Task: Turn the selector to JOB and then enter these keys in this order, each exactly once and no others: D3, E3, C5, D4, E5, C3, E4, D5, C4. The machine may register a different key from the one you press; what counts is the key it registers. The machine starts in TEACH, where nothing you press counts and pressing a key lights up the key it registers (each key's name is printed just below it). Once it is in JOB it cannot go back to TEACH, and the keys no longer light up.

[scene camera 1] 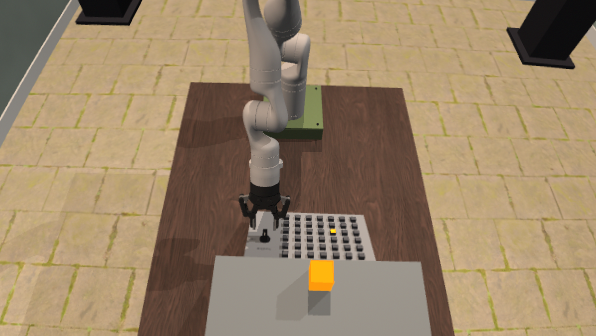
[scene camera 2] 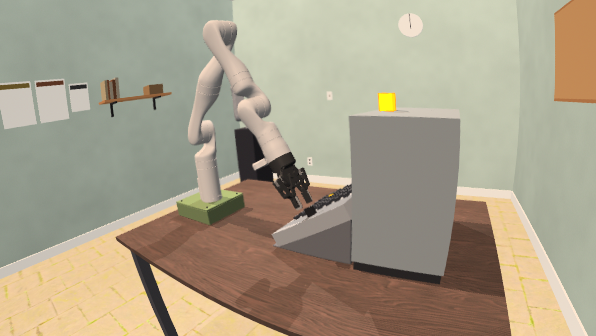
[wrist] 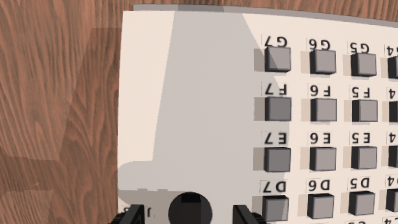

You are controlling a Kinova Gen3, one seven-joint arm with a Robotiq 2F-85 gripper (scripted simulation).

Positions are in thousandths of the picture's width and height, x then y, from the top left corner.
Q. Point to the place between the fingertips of my gripper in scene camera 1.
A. At 444, 680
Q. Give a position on a grey cabinet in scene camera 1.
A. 409, 859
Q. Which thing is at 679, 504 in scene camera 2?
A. A grey cabinet.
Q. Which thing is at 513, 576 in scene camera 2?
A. My gripper.
